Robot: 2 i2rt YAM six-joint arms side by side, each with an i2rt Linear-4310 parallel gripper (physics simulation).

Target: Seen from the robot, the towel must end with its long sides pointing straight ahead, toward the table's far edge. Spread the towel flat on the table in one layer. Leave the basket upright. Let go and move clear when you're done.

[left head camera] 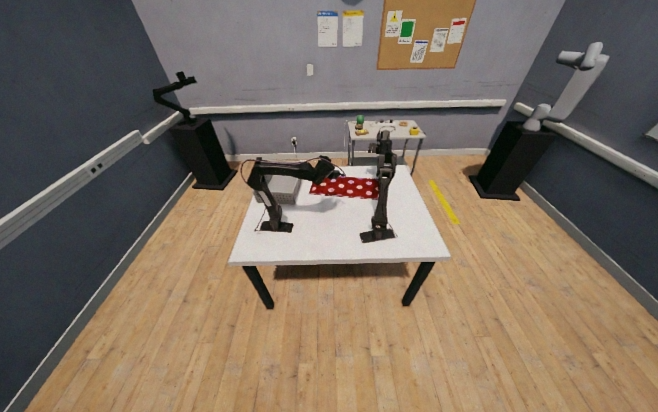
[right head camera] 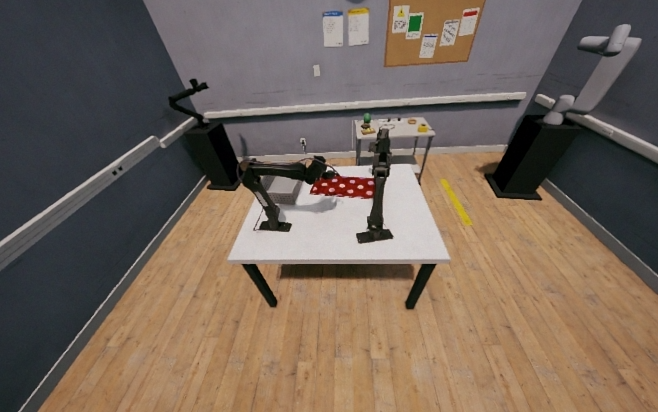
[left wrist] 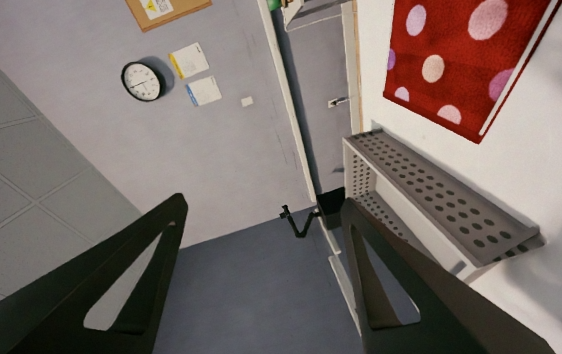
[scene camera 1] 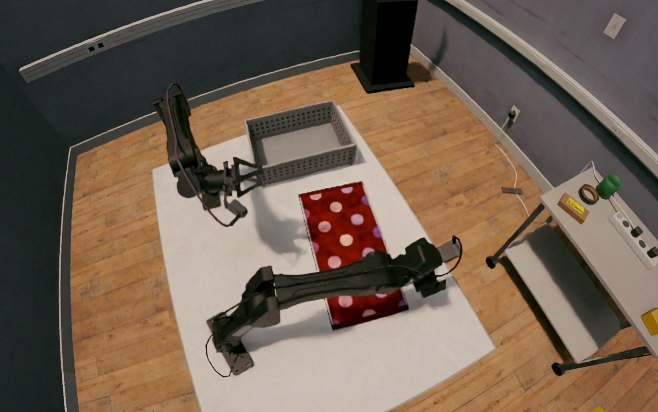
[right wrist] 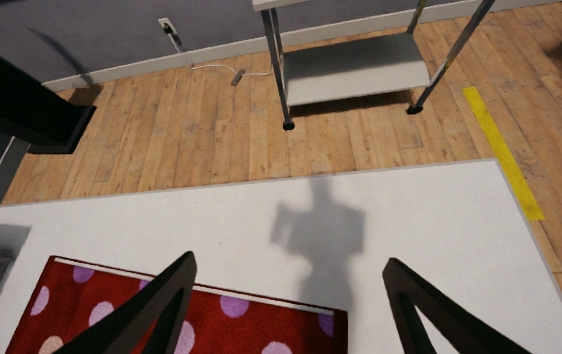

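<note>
A red towel with white and purple dots (left head camera: 345,187) (right head camera: 342,186) (scene camera 1: 367,235) (left wrist: 460,45) (right wrist: 225,325) lies flat, its long sides running left to right in the head views. The right arm hides part of it. A grey perforated basket (left head camera: 285,197) (right head camera: 285,198) (scene camera 1: 310,162) (left wrist: 435,190) stands upright left of the towel in the head views. My left gripper (scene camera 1: 260,176) (left wrist: 266,201) is open and empty, raised above the table near the basket's near side in the scene view. My right gripper (right wrist: 291,262) is open and empty, above the table near the towel's far right corner.
The white table (left head camera: 340,250) (right head camera: 340,250) (scene camera 1: 425,370) (right wrist: 425,200) carries both arms. Beyond its far edge stands a cart (scene camera 1: 525,200) with small items on top. Black pedestals (left head camera: 197,152) (left head camera: 510,160) stand on the floor to either side.
</note>
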